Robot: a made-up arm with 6 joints. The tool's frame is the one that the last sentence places.
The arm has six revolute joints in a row. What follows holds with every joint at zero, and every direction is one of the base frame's.
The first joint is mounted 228 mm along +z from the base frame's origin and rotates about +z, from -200 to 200 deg.
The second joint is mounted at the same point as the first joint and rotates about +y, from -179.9 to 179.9 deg.
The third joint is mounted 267 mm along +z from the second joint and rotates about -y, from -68 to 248 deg.
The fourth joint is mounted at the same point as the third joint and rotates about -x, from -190 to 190 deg.
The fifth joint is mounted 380 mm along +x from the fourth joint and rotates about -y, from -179.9 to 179.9 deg.
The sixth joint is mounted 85 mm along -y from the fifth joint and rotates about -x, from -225 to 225 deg.
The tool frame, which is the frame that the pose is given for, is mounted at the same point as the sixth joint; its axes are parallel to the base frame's.
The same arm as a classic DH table. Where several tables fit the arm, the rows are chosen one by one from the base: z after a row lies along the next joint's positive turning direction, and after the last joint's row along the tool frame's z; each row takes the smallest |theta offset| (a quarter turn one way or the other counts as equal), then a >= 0, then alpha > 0; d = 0 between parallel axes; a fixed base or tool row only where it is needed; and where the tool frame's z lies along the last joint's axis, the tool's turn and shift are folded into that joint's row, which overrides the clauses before.
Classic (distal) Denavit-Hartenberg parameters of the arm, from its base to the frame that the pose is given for. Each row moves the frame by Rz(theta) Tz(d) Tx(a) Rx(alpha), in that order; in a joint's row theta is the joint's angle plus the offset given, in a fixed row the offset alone. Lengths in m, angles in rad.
joint 1: theta_offset 0; d 0.228; a 0; alpha -1.5708
joint 2: theta_offset -1.5708; d 0; a 0.267; alpha 3.1416
joint 3: theta_offset 0; d 0; a 0; alpha -1.5708
joint 4: theta_offset 0; d -0.38; a 0; alpha 1.5708
joint 5: theta_offset 0; d 0.085; a 0; alpha -1.5708
joint 6: theta_offset 1.5708; d 0; a 0; alpha 1.5708
tool (fixed): theta_offset -1.5708; d 0; a 0; alpha 0
Joint limits (rad, base to tool): -3.4907..3.4907 -3.1398..3.1398 -1.1868..4.3284 -3.3161..3.3161 -3.1398..3.1398 -3.927..3.927

